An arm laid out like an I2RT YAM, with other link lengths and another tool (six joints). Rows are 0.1 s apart.
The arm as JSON. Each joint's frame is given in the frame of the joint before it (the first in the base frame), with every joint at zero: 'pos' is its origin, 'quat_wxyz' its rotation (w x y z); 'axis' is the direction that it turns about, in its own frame. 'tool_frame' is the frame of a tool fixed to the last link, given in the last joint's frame.
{
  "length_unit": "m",
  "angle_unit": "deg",
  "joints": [
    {
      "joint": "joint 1",
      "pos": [
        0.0,
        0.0,
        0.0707
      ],
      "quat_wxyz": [
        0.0,
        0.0,
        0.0,
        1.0
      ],
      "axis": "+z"
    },
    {
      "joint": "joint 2",
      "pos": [
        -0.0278,
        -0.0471,
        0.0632
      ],
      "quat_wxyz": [
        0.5,
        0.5,
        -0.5,
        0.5
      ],
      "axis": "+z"
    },
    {
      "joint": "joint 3",
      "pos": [
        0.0,
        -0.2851,
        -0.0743
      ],
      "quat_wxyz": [
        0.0,
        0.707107,
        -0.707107,
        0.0
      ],
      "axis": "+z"
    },
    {
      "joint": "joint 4",
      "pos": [
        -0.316,
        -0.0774,
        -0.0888
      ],
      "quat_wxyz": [
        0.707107,
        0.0,
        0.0,
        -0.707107
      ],
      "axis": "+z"
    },
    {
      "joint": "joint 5",
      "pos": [
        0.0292,
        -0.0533,
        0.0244
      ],
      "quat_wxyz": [
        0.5,
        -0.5,
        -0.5,
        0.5
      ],
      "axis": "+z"
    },
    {
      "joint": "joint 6",
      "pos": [
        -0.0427,
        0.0,
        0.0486
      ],
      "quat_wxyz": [
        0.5,
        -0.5,
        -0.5,
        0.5
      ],
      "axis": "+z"
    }
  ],
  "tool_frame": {
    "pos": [
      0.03,
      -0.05,
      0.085
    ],
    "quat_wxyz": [
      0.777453,
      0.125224,
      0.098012,
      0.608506
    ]
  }
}
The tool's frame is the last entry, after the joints.
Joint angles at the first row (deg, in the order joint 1, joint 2, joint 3, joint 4, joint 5, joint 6):
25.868, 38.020, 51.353, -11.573, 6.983, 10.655
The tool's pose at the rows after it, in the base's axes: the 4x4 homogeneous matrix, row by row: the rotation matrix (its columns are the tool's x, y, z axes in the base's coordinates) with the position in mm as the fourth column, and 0 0 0 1 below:
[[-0.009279 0.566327 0.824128 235.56], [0.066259 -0.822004 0.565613 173.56], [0.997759 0.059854 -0.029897 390.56], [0 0 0 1]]
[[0.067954 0.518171 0.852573 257.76], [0.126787 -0.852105 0.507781 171.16], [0.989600 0.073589 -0.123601 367.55], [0 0 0 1]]
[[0.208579 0.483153 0.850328 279.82], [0.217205 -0.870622 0.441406 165.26], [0.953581 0.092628 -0.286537 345.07], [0 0 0 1]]
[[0.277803 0.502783 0.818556 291.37], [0.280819 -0.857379 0.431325 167.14], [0.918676 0.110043 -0.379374 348.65], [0 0 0 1]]
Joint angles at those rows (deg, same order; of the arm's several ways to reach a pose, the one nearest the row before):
25.801, 39.768, 51.374, -12.163, 9.605, 10.196
25.060, 44.183, 51.461, -12.819, 12.557, 8.841
23.441, 51.157, 55.113, -18.480, 14.348, 7.005
22.917, 56.816, 61.144, -23.901, 13.584, 4.994

